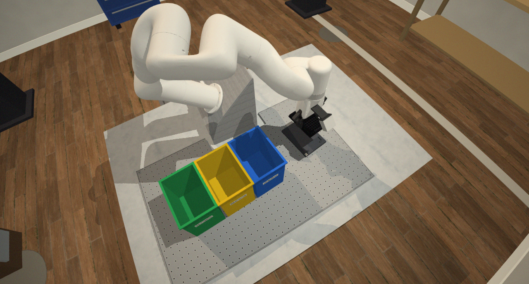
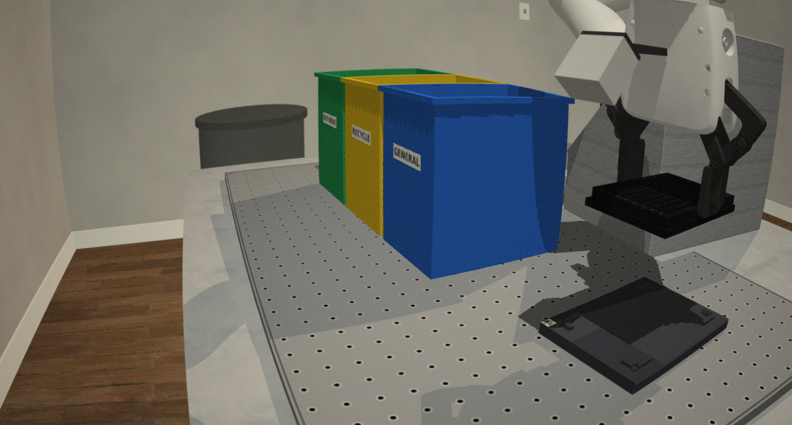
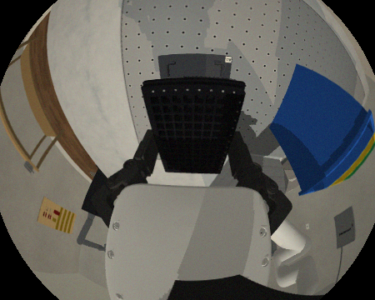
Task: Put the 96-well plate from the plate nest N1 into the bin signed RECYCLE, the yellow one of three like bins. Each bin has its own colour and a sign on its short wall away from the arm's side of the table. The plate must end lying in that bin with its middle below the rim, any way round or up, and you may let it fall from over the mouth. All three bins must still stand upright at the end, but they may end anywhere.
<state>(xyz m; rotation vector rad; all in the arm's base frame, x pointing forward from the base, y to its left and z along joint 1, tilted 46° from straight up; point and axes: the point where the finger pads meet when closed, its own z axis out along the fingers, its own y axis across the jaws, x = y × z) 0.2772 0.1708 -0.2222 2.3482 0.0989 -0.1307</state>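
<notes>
The yellow recycle bin lies 380 mm to the right of my hand, 50 mm below it and 50 mm ahead of it. The rest, counted from my hand: blue general bin: 250 mm to the right, 50 mm below, 40 mm ahead; then dark plate nest N1: 130 mm below; then black 96-well plate: 10 mm below.
</notes>
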